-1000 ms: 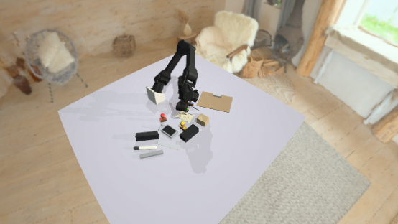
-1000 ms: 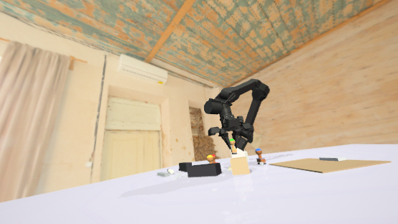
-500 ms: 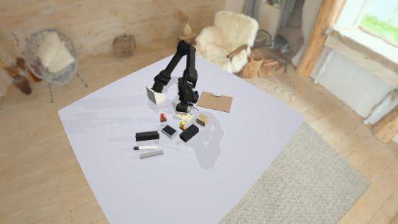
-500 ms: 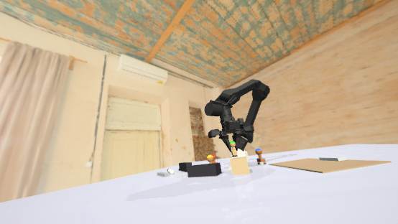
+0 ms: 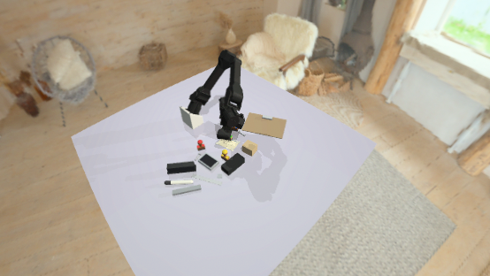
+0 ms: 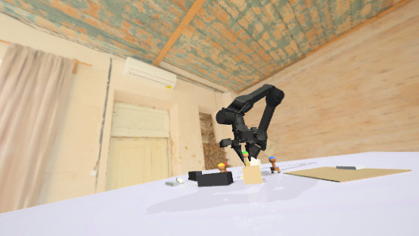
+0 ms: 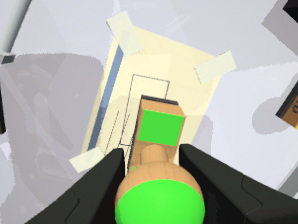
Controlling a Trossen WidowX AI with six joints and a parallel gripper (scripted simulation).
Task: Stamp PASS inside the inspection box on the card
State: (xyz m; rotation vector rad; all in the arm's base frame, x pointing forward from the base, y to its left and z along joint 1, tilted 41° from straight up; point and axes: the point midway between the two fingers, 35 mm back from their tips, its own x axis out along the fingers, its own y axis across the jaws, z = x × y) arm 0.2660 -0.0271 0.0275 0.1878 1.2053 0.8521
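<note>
The card lies 6 cm below my gripper tip. From my gripper tip the other things lie so: blue-knobbed stamp (10 cm to the left, 4 cm below, 4 cm behind); yellow-knobbed stamp (9 cm to the right, 6 cm ahead, 4 cm below); green-knobbed pass stamp (right at my gripper tip).
</note>
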